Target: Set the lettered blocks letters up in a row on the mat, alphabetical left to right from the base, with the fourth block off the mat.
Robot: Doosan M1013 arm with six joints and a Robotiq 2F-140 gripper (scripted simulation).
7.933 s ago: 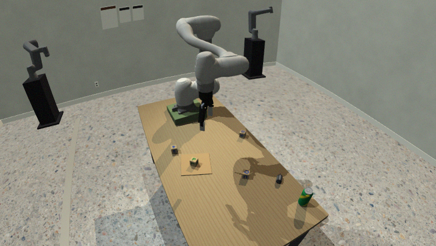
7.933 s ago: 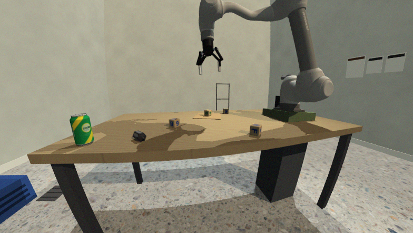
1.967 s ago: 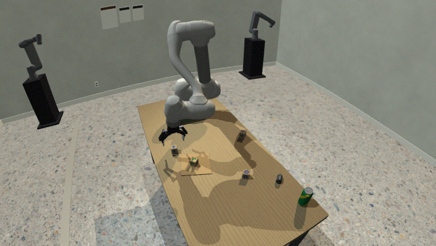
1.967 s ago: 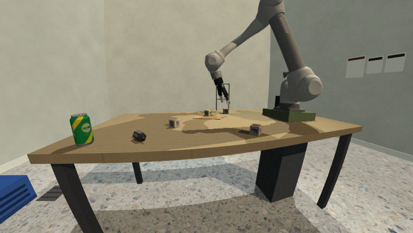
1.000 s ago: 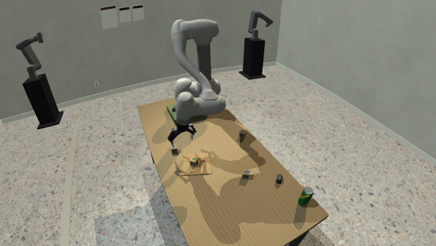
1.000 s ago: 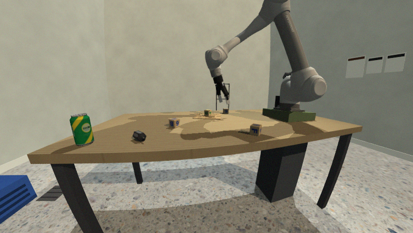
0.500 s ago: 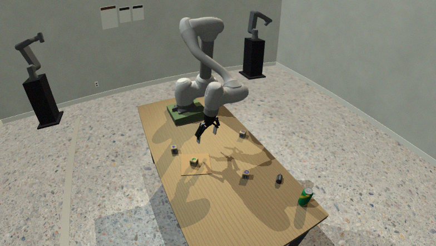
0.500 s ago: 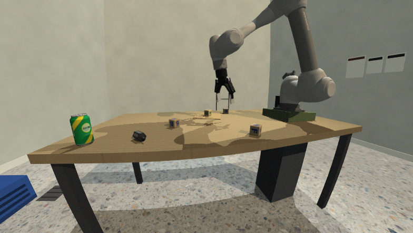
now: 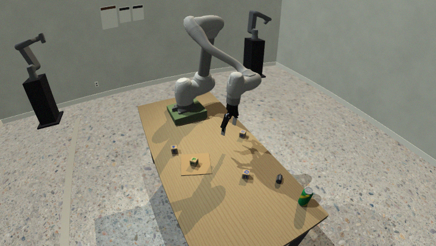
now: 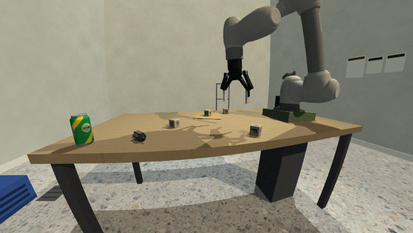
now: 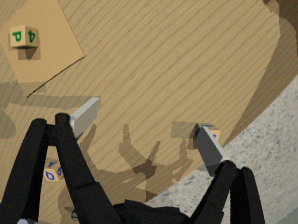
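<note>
Right now my hand is 15 cm to the right of the D block, 12 cm above it and 4 cm past it. Also, from my hand: blue-lettered block (34 cm ahead, 12 cm below, 4 cm to the right); tan mat (29 cm to the right, 14 cm below, 10 cm ahead); black object (46 cm ahead, 15 cm to the left, 13 cm below).
</note>
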